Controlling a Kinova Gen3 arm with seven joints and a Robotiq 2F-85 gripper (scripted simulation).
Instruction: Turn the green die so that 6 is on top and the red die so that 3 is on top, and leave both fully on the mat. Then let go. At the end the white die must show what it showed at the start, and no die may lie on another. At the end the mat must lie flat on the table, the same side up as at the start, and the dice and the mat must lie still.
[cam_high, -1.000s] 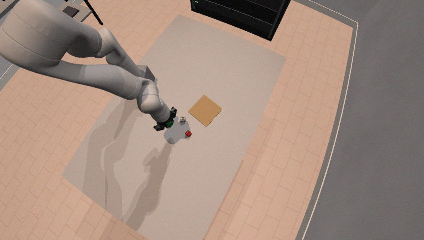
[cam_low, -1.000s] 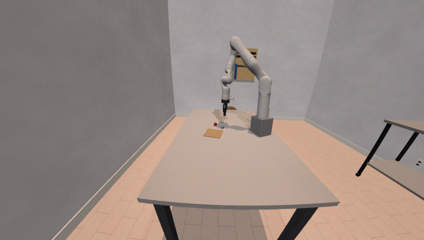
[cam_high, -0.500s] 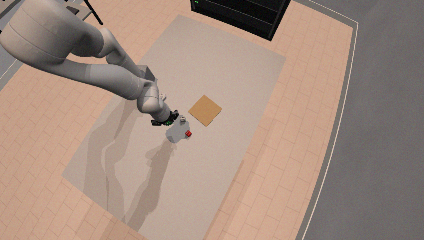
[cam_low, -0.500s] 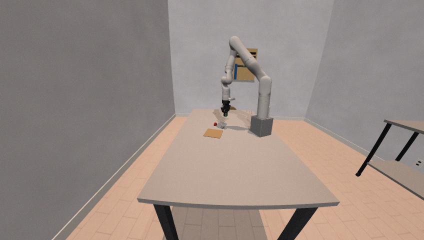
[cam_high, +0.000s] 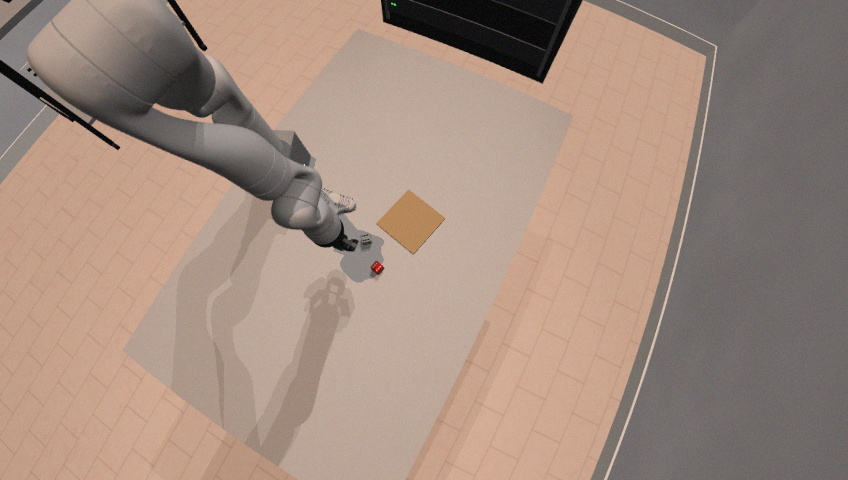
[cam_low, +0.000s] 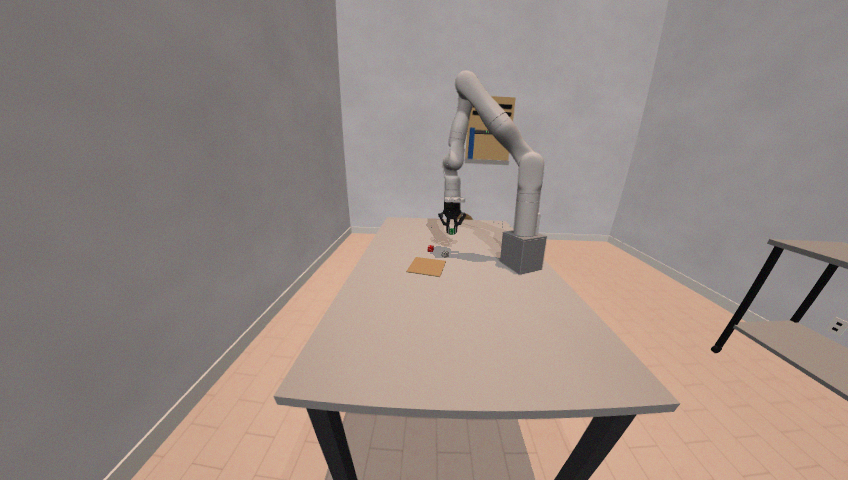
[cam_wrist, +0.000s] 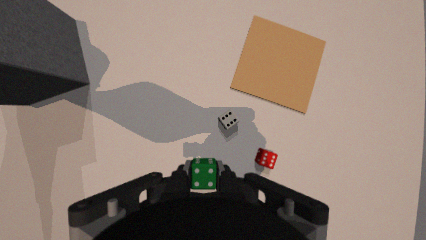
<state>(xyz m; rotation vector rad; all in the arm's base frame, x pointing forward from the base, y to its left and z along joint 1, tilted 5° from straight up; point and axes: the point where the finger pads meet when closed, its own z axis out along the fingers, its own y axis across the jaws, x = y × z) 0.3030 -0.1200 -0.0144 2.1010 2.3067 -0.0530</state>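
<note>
My gripper is now 10 cm above the white die, 6 cm to the right of it and 3 cm short of it. From my hand the other things lie so: green die (1 cm below); then red die (10 cm below, 10 cm ahead, 1 cm to the left); then tan mat (17 cm to the left, 11 cm below, 11 cm ahead).
</note>
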